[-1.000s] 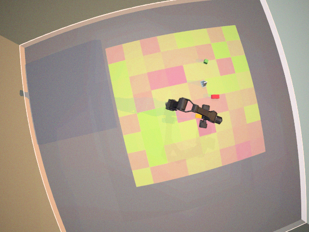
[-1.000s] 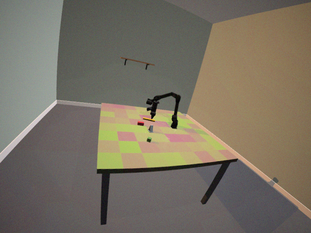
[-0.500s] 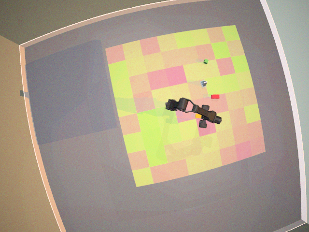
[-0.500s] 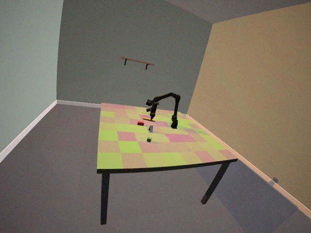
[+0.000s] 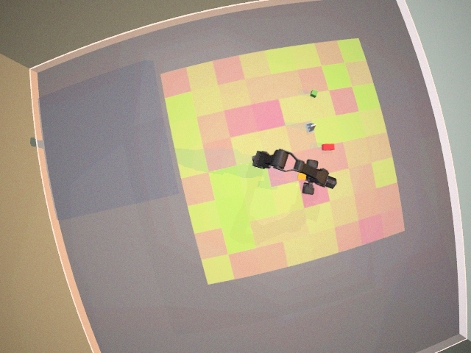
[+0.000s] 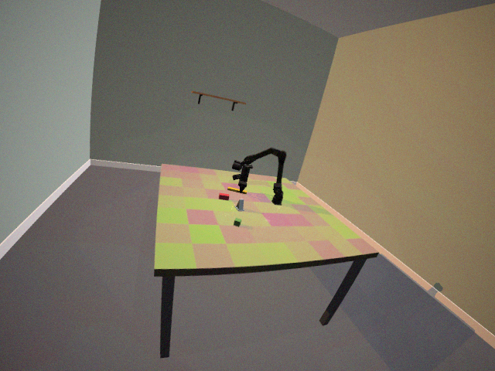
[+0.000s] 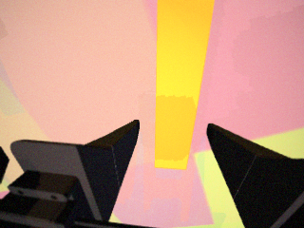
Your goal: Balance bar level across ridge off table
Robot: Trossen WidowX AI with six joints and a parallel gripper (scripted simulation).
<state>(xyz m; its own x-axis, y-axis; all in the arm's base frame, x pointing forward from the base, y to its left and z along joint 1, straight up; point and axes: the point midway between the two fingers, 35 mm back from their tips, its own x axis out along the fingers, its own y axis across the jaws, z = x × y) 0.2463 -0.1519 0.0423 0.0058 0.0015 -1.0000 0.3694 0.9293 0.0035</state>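
The red block is 170 mm ahead of my gripper tip, 140 mm to the left of it and 10 mm above it. Also, from my gripper tip: orange bar 30 mm ahead, 10 mm to the right; then green cube 470 mm to the left, 170 mm ahead, 10 mm above.
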